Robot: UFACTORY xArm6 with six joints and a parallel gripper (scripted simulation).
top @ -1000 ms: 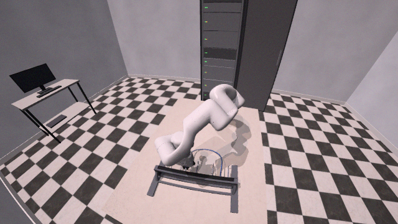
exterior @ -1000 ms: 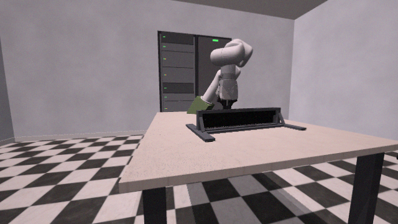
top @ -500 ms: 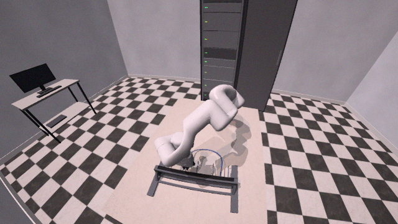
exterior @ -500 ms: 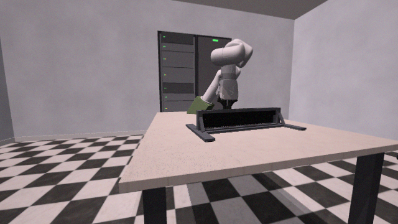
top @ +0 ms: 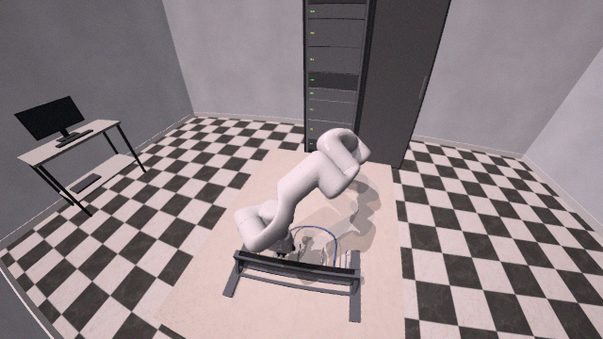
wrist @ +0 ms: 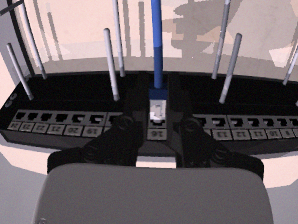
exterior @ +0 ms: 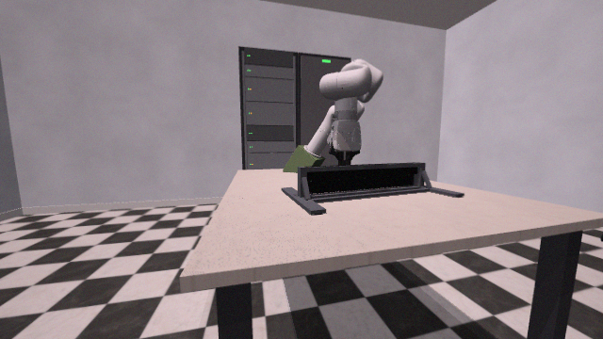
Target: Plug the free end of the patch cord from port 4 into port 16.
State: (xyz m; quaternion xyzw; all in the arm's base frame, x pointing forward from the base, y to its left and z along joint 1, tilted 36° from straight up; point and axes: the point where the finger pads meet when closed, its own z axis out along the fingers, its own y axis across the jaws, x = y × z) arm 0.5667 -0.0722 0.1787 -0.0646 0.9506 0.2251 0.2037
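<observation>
My gripper is now 2 cm short of the free plug end and 1 cm above it.
</observation>
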